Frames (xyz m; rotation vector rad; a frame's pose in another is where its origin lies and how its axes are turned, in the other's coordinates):
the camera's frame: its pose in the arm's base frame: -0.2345 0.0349 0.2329 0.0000 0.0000 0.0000
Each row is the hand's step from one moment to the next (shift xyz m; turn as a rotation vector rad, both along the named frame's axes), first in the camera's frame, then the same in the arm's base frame.
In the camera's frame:
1: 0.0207 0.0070 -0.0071 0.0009 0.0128 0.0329
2: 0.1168 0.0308 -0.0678 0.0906 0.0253 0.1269
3: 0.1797 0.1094 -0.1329 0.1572 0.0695 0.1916
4: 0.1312 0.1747 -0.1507 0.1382 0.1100 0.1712
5: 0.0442 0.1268 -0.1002 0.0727 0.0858 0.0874
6: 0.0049 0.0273 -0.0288 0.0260 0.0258 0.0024
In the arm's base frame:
1: 0.0207 0.0070 -0.0071 0.0009 0.0128 0.0329
2: 0.1168 0.0308 -0.0678 0.0906 0.0253 0.1269
3: 0.1797 0.1094 -0.1329 0.1572 0.0695 0.1916
4: 0.1312 0.1747 -0.1507 0.1382 0.1100 0.1712
5: 0.0442 0.1268 -0.1002 0.0727 0.0858 0.0874
6: 0.0049 0.0273 -0.0288 0.0260 0.0258 0.0024

